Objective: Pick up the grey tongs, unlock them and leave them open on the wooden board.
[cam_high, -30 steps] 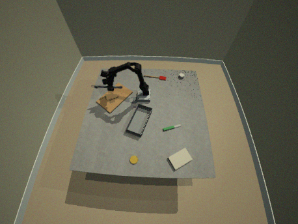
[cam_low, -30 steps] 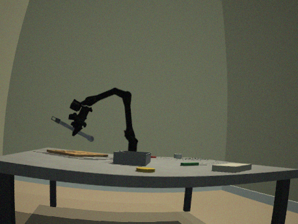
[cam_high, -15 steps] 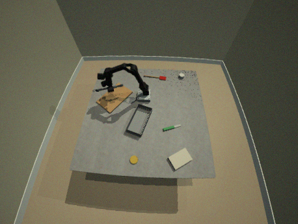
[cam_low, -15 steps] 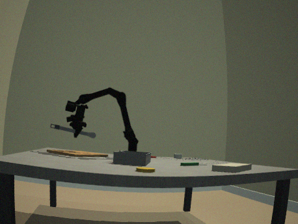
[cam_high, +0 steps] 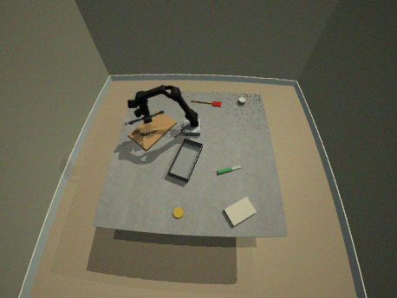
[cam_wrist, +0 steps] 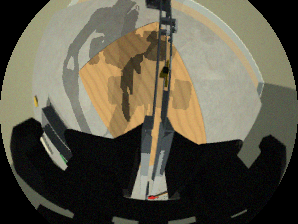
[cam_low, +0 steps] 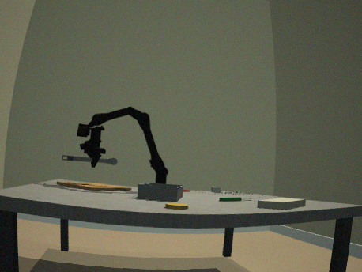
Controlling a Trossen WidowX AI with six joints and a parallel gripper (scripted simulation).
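Now: the wooden board 100 mm below my gripper tip, 10 mm to the left of it and 10 mm ahead of it. Also, from my gripper tip: dark roasting tin: 340 mm ahead, 280 mm to the left, 80 mm below; then red-handled tool: 530 mm to the left, 240 mm behind, 100 mm below; then yellow disc: 720 mm ahead, 210 mm to the left, 100 mm below.
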